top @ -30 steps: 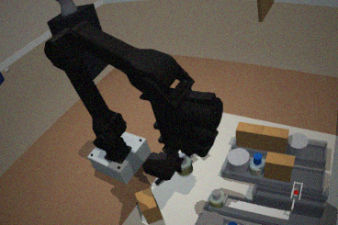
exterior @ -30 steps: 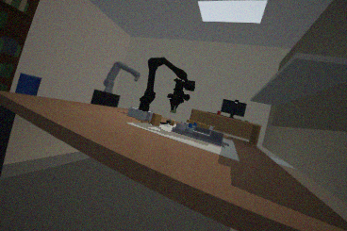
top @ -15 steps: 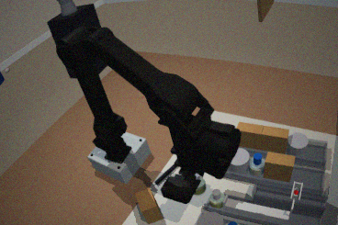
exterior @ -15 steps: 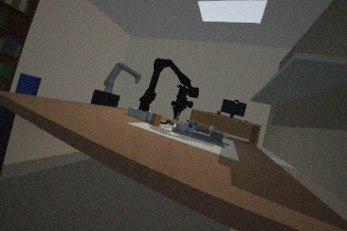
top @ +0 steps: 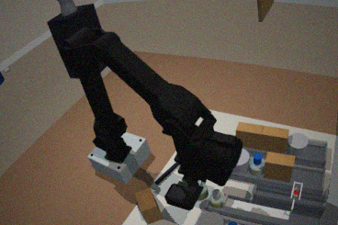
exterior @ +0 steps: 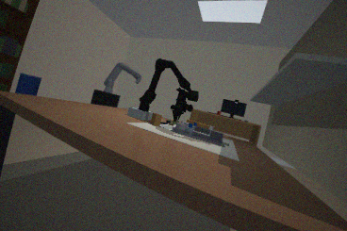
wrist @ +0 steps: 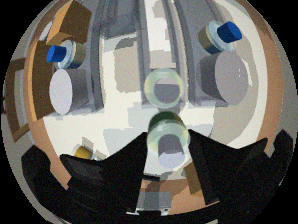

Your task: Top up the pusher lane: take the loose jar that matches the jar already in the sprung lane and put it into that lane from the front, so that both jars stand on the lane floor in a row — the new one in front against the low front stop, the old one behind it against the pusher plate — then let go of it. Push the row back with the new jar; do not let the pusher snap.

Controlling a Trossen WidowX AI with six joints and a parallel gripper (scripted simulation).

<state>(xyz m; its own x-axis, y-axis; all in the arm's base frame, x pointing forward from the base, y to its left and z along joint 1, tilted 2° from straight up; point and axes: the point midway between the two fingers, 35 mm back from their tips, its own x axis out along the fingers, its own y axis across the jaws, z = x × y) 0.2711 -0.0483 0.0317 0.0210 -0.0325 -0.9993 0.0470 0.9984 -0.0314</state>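
The tan box is 11 cm behind my gripper tip, 7 cm to the right of it and 2 cm below it. From my gripper tip the other things lie so: red marker 23 cm ahead, 3 cm to the left, 2 cm above; then black tool 12 cm behind, 8 cm to the left, 4 cm below.
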